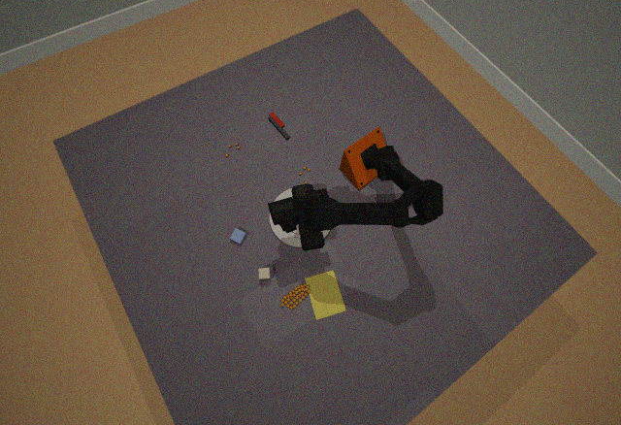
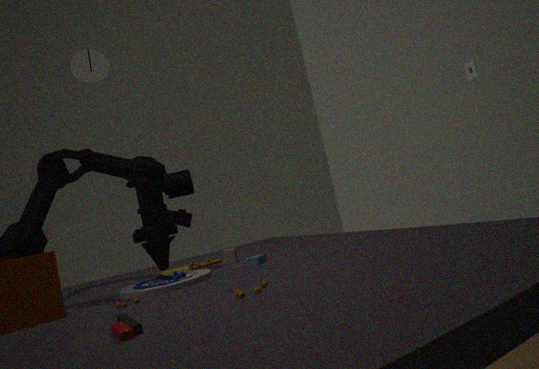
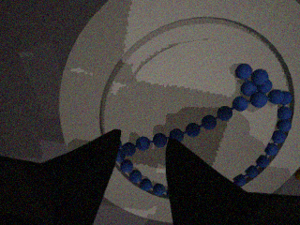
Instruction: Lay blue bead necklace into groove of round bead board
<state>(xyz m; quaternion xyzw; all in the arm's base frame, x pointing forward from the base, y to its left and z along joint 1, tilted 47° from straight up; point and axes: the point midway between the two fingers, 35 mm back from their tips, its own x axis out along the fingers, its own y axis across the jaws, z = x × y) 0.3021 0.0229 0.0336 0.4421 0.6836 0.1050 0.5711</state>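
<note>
The round white bead board lies 40 mm to the right of my gripper tip, 20 mm below it and 10 mm behind it. Round my gripper tip: cream cube (180 mm ahead, 40 mm to the left, 10 mm below); yellow sheet (190 mm to the left, 80 mm ahead, 30 mm below); light blue cube (180 mm ahead, 110 mm to the right, 20 mm below).
</note>
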